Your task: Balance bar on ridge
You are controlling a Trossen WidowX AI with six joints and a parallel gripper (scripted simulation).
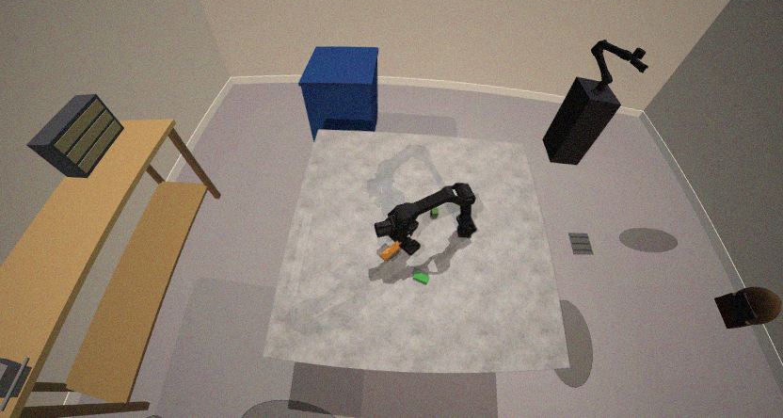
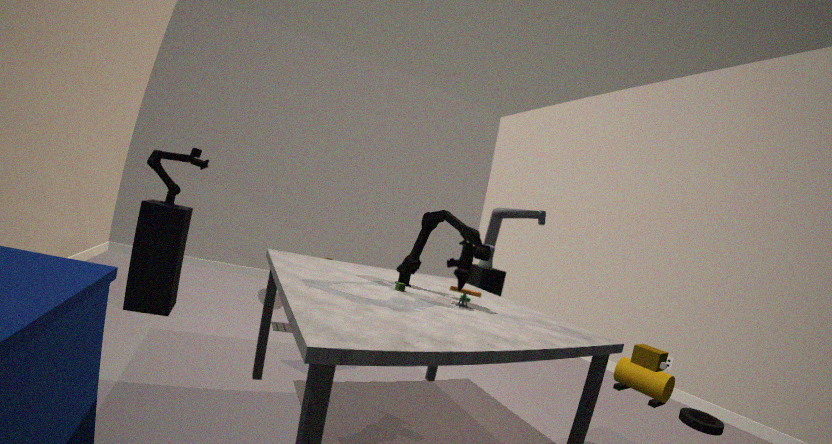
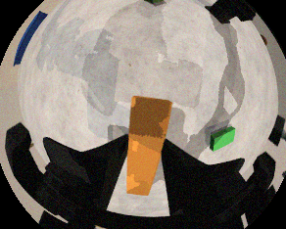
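The orange bar lies 2 cm ahead of my gripper tip and 2 cm to the left of it. Also, from my gripper tip: green cube (17 cm behind, 21 cm to the right, 5 cm below).
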